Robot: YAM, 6 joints.
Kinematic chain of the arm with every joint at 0, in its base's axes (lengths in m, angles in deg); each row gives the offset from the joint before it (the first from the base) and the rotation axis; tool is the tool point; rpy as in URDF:
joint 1: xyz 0 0 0.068 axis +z
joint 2: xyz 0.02 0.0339 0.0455 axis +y
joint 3: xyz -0.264 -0.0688 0 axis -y
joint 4: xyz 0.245 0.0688 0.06 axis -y
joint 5: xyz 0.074 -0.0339 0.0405 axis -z
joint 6: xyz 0.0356 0 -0.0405 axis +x
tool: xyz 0 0 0 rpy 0 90 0
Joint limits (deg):
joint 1: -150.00..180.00
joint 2: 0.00..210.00
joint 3: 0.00..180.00
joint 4: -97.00..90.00
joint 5: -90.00..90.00
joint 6: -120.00..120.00
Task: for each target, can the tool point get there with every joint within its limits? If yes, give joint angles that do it. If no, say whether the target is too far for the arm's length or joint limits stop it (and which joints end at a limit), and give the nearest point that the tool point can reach.
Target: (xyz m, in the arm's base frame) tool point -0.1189 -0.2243 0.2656
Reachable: yes | joints -112.10 75.00 57.26 -42.31 46.38 4.58
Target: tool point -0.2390 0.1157 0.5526
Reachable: yes | joints -24.63 22.47 93.19 56.33 -9.04 -92.05
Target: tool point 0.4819 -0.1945 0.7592
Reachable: no: too far | nearest point 0.3737 -0.1508 0.6085 | short by 0.191 m
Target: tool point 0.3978 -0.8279 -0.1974
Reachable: no: too far | nearest point 0.2648 -0.5511 -0.0911 | short by 0.325 m
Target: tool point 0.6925 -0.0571 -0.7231
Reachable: no: too far | nearest point 0.4407 -0.0363 -0.3242 | short by 0.472 m
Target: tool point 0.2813 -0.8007 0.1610
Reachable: no: too far | nearest point 0.2137 -0.6084 0.1493 | short by 0.204 m
